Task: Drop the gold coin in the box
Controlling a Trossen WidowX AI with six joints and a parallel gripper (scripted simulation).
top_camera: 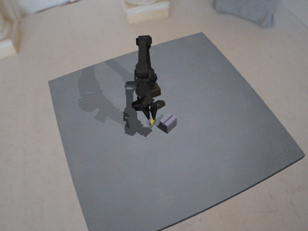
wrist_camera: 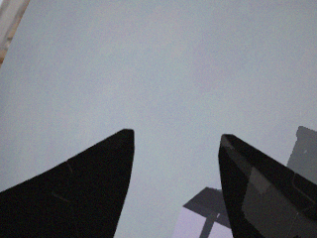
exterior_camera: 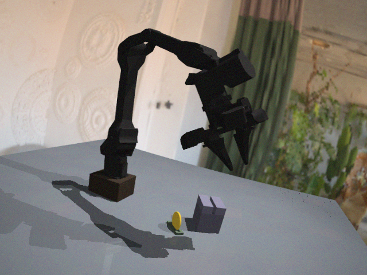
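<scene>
Right now the gold coin is 120 mm behind my gripper tip, 30 mm to the left of it and 180 mm below it.
</scene>
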